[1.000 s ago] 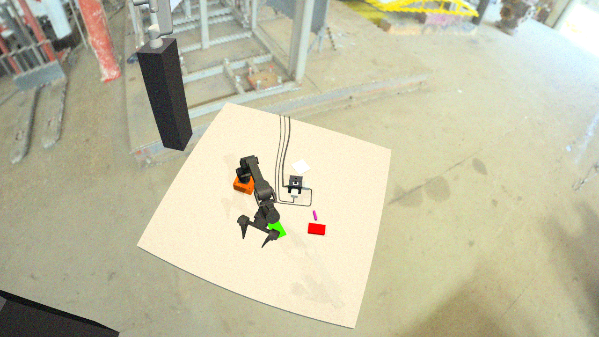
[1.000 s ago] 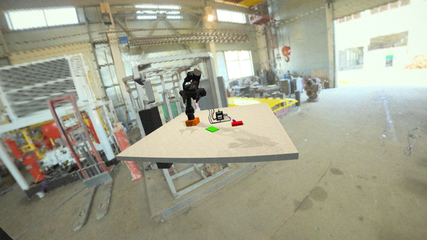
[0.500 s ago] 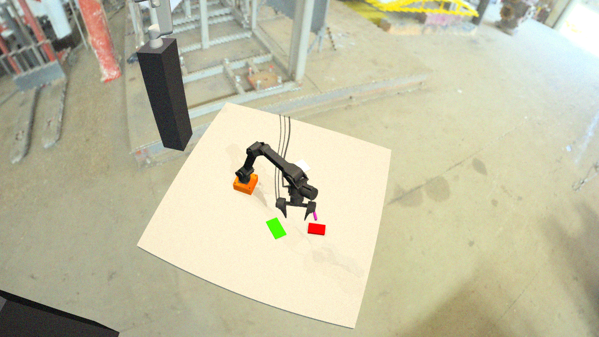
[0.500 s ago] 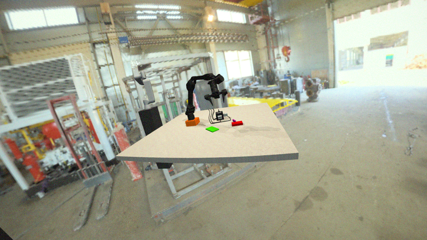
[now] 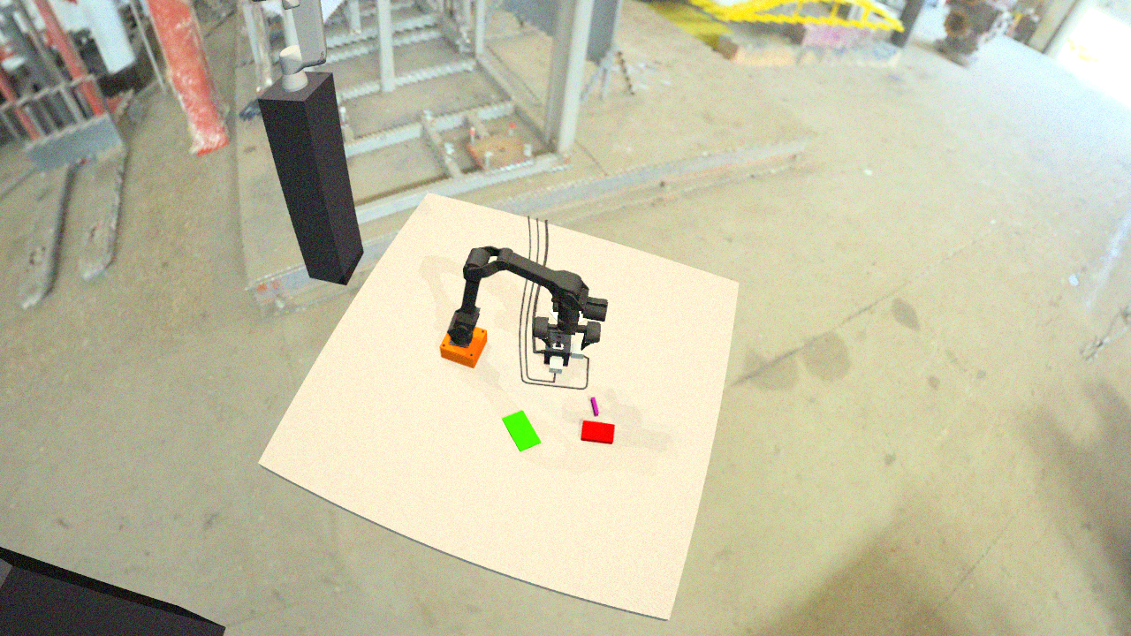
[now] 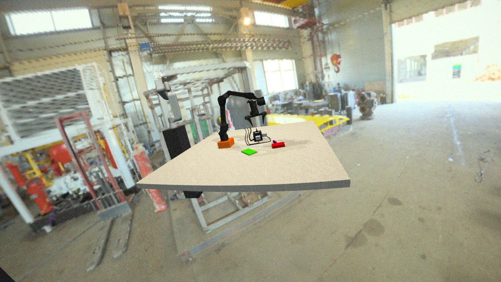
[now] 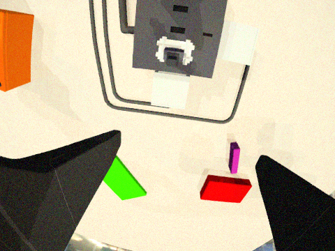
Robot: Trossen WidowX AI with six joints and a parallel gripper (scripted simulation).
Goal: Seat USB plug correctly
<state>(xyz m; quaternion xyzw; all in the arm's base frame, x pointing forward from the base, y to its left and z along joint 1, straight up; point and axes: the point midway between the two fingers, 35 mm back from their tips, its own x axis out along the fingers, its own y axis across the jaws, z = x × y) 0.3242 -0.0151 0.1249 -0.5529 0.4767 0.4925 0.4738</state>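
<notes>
My gripper tip is now 20 mm past the USB plug, 50 mm to the right of it and 60 mm above it. From my gripper tip the other things lie so: USB socket (20 mm behind, 50 mm to the left, 80 mm below); then small magenta stick (120 mm ahead, 100 mm to the right, 140 mm below); then red block (140 mm ahead, 180 mm to the right, 140 mm below).
</notes>
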